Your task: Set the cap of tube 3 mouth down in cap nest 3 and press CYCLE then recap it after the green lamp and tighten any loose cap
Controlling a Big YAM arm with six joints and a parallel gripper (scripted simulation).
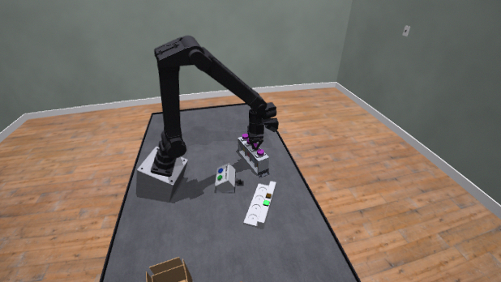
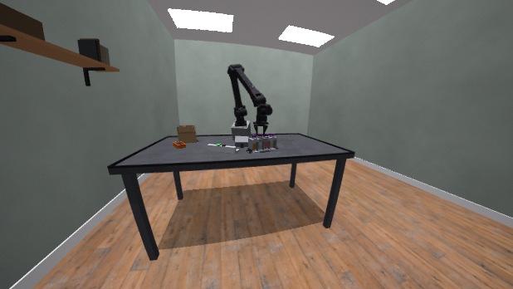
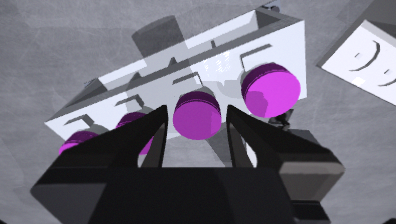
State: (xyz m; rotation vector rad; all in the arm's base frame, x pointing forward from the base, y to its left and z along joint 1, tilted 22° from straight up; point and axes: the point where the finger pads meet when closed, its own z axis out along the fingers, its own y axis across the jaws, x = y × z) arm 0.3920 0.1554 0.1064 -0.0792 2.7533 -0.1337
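Now: the cap right at my hand. Also, from my hand: blue key: 170 mm behind, 110 mm to the right, 50 mm below; key housing: 160 mm behind, 130 mm to the right, 70 mm below; green key: 170 mm behind, 150 mm to the right, 50 mm below.
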